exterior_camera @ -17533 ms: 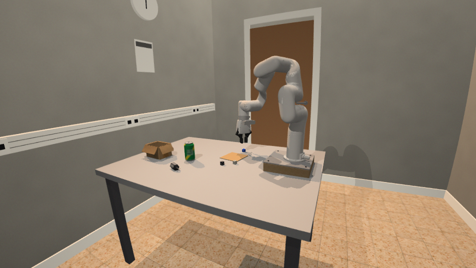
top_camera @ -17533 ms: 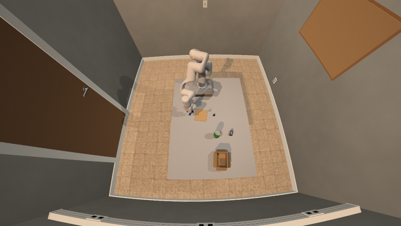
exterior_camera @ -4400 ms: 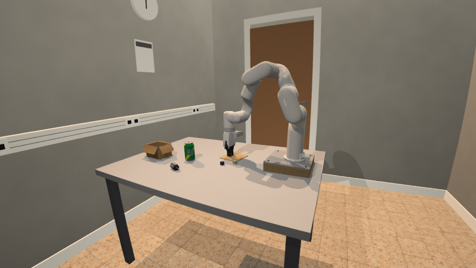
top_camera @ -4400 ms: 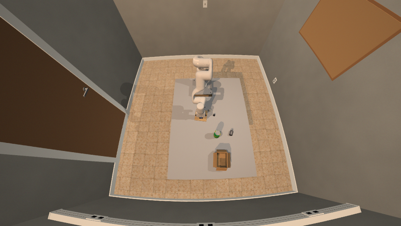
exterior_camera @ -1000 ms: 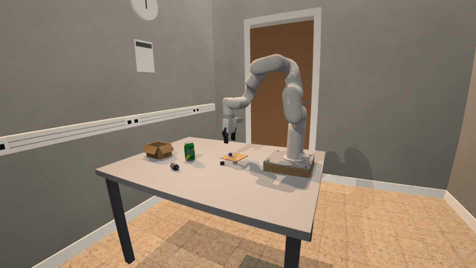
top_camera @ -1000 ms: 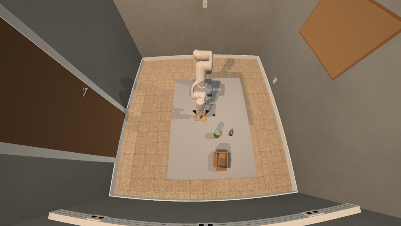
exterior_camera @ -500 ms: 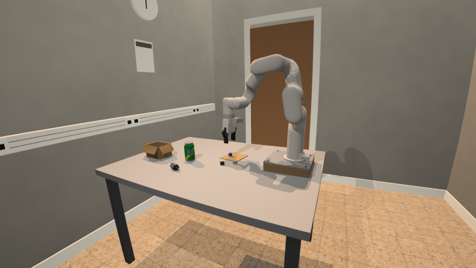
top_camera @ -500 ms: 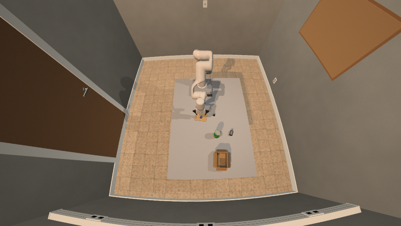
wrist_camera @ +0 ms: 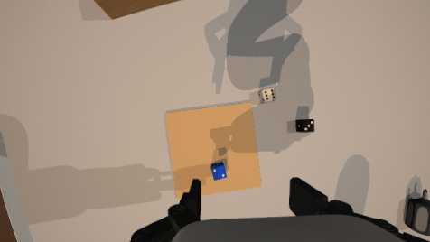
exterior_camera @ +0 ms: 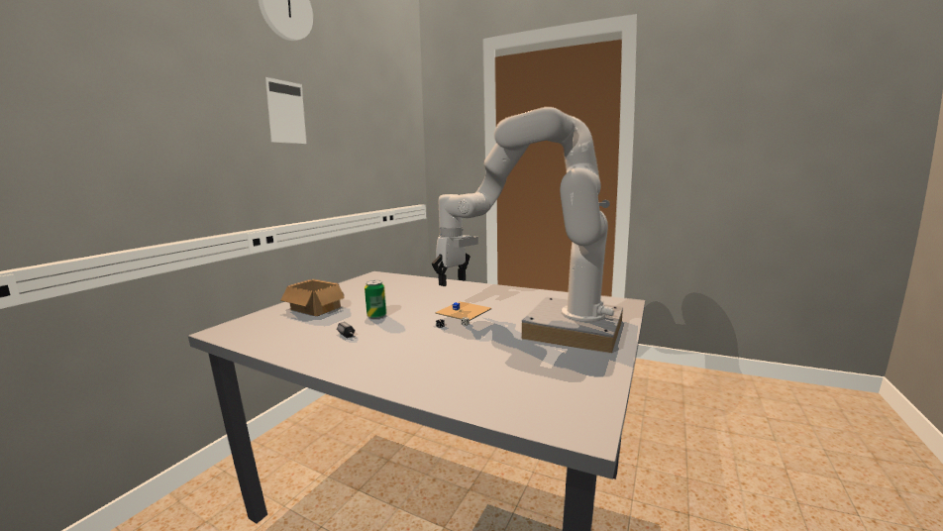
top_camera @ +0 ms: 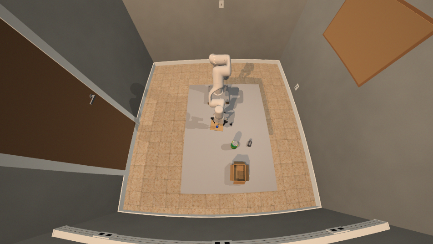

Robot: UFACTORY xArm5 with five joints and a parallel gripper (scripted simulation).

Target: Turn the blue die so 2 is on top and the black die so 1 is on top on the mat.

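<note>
Now: hand 50 mm past the black die, 130 mm to the right of it and 100 mm above it. Round my hand: white die (100 mm behind, 70 mm to the left, 100 mm below); mat (20 mm behind, 30 mm to the right, 110 mm below); blue die (10 mm ahead, 20 mm to the right, 100 mm below).
</note>
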